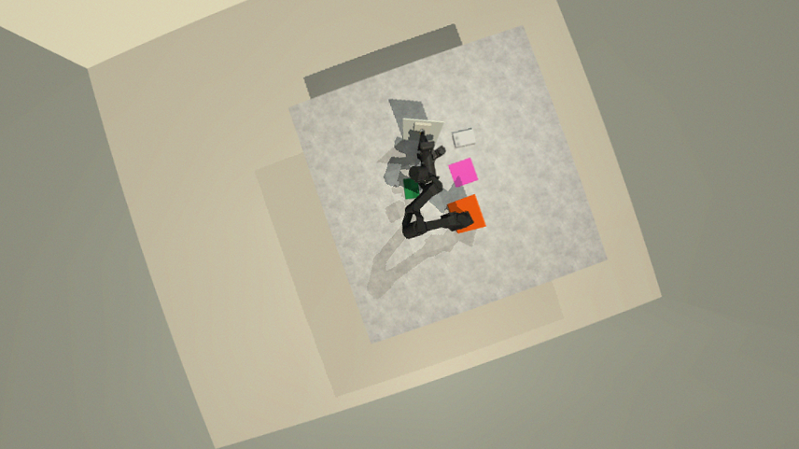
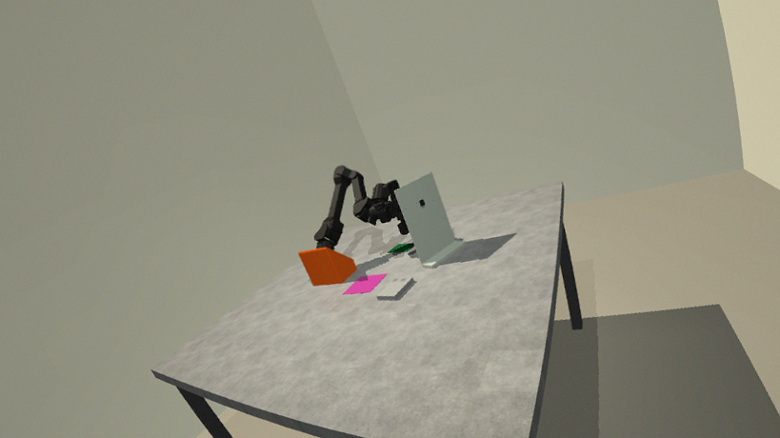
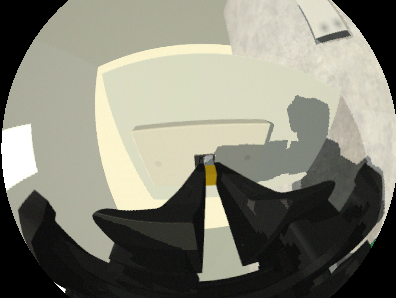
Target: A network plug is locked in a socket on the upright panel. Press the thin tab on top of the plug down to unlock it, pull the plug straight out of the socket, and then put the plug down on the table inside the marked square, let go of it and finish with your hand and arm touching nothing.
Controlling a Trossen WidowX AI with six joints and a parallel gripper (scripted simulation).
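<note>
The flat pink square lies 230 mm behind my gripper tip, 130 mm to the right of it and 190 mm below it. Also, from my gripper tip: pale upright panel (20 mm ahead, 10 mm to the right, 70 mm below); network plug (right at my gripper tip).
</note>
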